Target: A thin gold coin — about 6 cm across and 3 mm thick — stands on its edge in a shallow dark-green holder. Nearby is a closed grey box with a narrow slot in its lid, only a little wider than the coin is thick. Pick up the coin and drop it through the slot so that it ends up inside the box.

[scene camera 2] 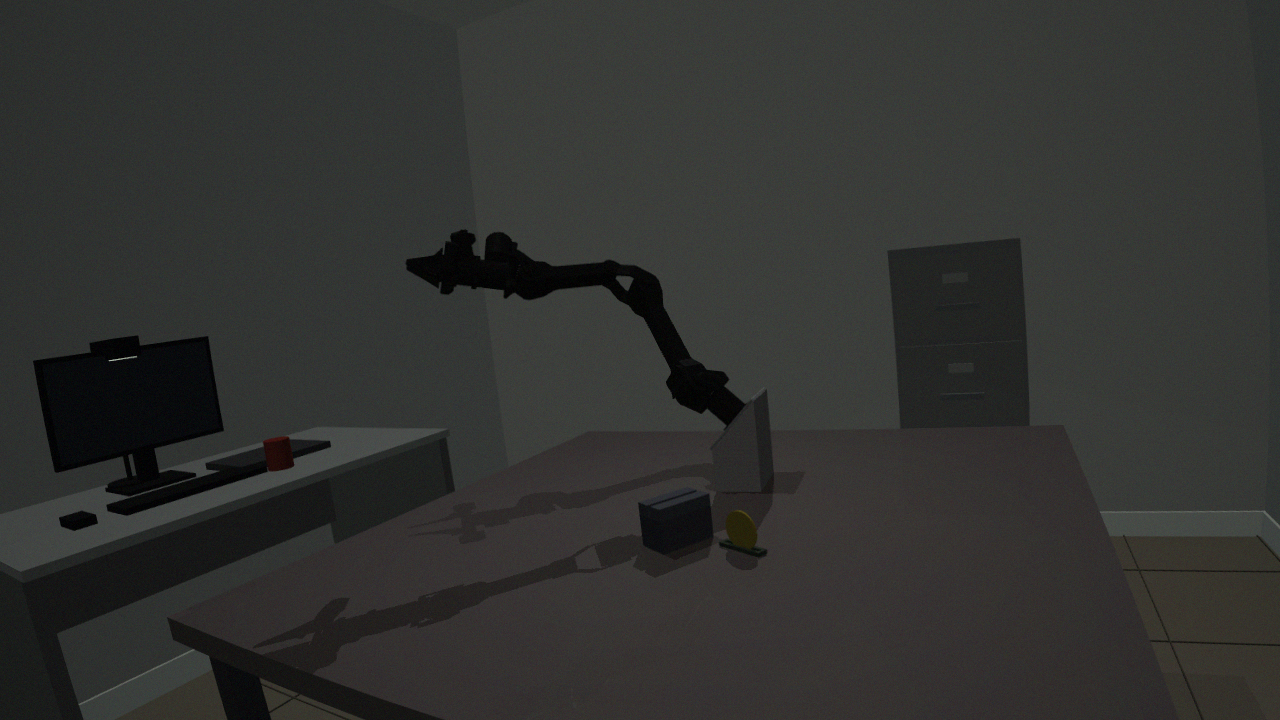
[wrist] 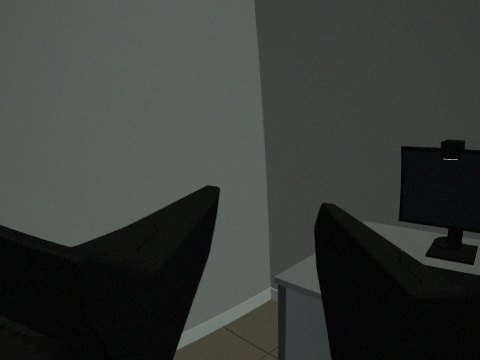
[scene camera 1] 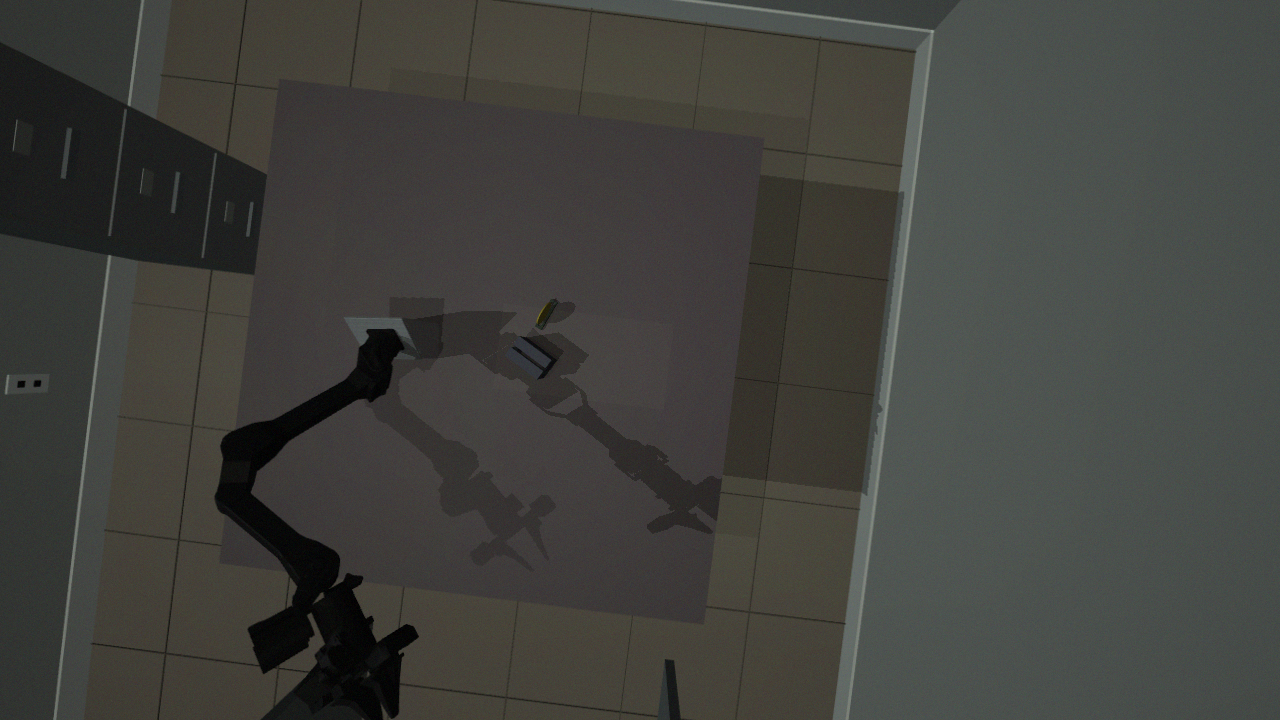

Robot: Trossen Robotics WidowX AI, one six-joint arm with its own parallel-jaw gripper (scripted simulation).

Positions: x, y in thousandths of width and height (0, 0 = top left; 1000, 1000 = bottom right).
Scene:
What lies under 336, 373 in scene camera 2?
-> My gripper.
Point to a gold coin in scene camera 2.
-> At 579, 734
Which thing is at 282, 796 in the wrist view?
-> My gripper.

